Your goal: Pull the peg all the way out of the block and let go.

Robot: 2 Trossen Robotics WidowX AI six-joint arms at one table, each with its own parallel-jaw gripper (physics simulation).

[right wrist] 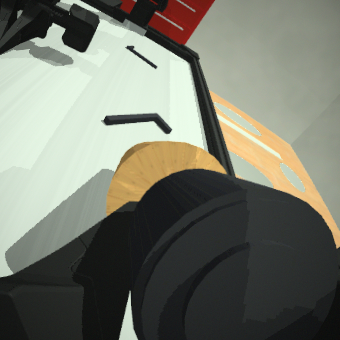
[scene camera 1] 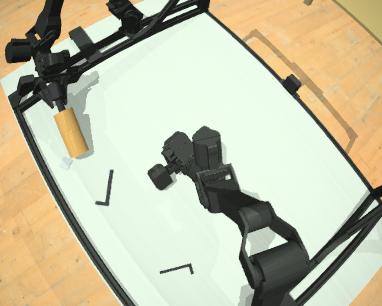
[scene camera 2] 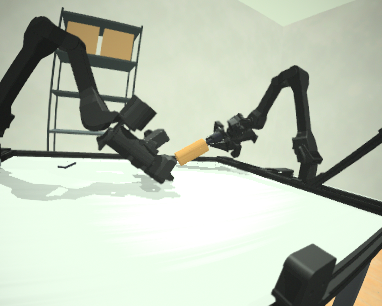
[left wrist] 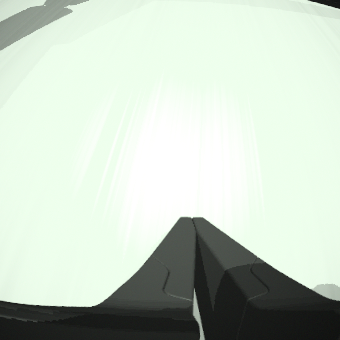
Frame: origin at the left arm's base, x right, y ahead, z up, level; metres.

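Seen in the pictures: left gripper, between the fingertips: [scene camera 2: 172, 179] [left wrist: 189, 227]; right gripper, between the fingertips: [scene camera 1: 59, 106] [scene camera 2: 207, 142]; left arm's base, origin of its link: [right wrist: 136, 21]; right arm's base, origin of its link: [scene camera 1: 130, 28] [scene camera 2: 306, 181].
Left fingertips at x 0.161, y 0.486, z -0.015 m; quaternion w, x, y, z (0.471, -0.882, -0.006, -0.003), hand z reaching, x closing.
Observation:
Pixels of each thing's top centre, then the offset from my left fingertips to it. "spot": a spot on its surface instead.
- light wooden cylinder, centre of its top: [right wrist: 208, 118] [scene camera 1: 64, 122] [scene camera 2: 193, 137] dx -0.179, dy +0.171, dz +0.108 m
- small pale square, a spot on its surface: [scene camera 1: 65, 163] spot: dx -0.241, dy +0.137, dz -0.001 m
The block, a light wooden cylinder [scene camera 1: 71, 133] [scene camera 2: 192, 151] [right wrist: 167, 157], hangs tilted above the table on the dark peg [scene camera 1: 59, 104] [scene camera 2: 215, 137] [right wrist: 240, 265]. The peg covers its hole in the right wrist view, so the depth inside is hidden. My right gripper [scene camera 2: 219, 141] is shut on the peg; one of its fingers is hidden behind it in the right wrist view. My left gripper [left wrist: 189, 227] is shut with its fingertips together and nothing between them. It is apart from the block, over the middle of the table in scene camera 1.
Two dark angle marks [scene camera 1: 108, 189] [scene camera 1: 179, 268] and a small pale square [scene camera 1: 65, 163] lie on the table. Black rails [scene camera 1: 44, 172] frame the table edges. A black camera [scene camera 2: 306, 272] stands at the near rail. A shelf rack [scene camera 2: 95, 59] with boxes stands behind.

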